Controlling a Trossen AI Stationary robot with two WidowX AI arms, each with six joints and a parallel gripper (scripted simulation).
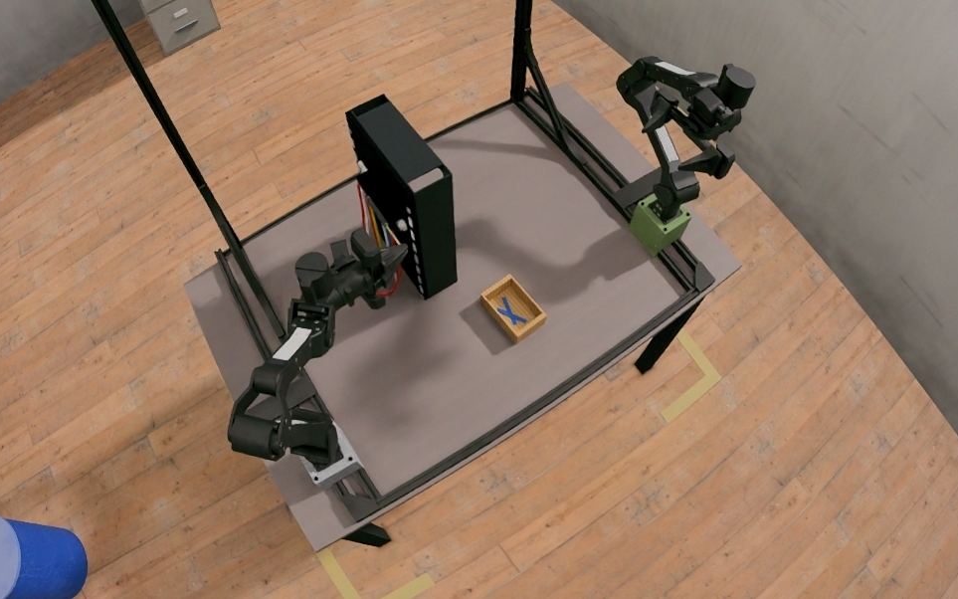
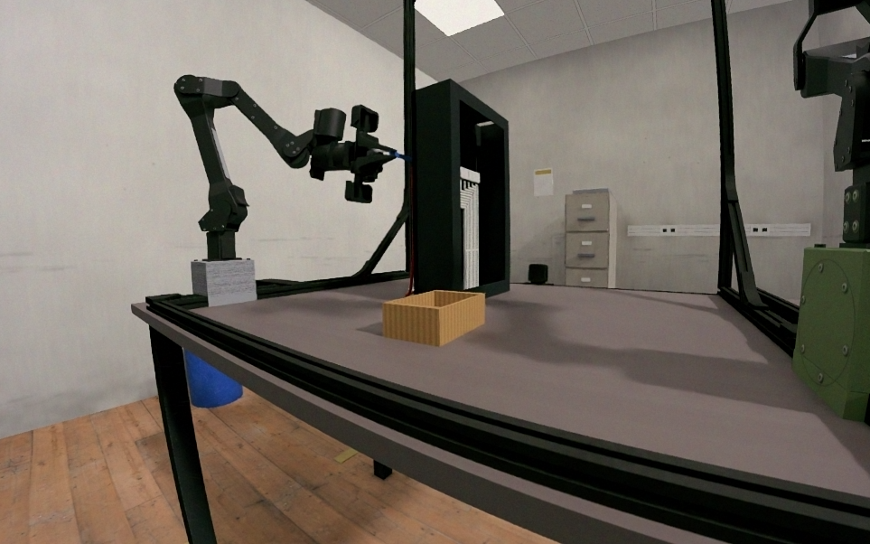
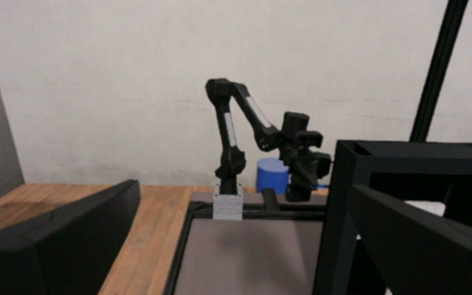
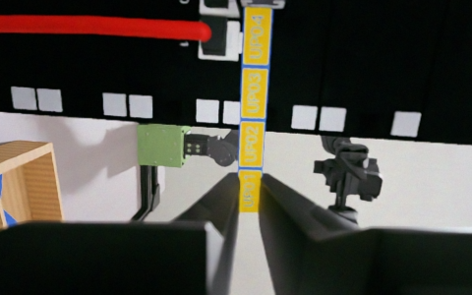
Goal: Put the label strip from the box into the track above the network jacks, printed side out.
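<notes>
My right gripper is now 30 mm to the right of the label strip and 30 mm past it. Round my right hand: wooden box 270 mm below, 200 mm to the left, 120 mm ahead; black patch panel 140 mm behind, 90 mm below, 70 mm to the left.
</notes>
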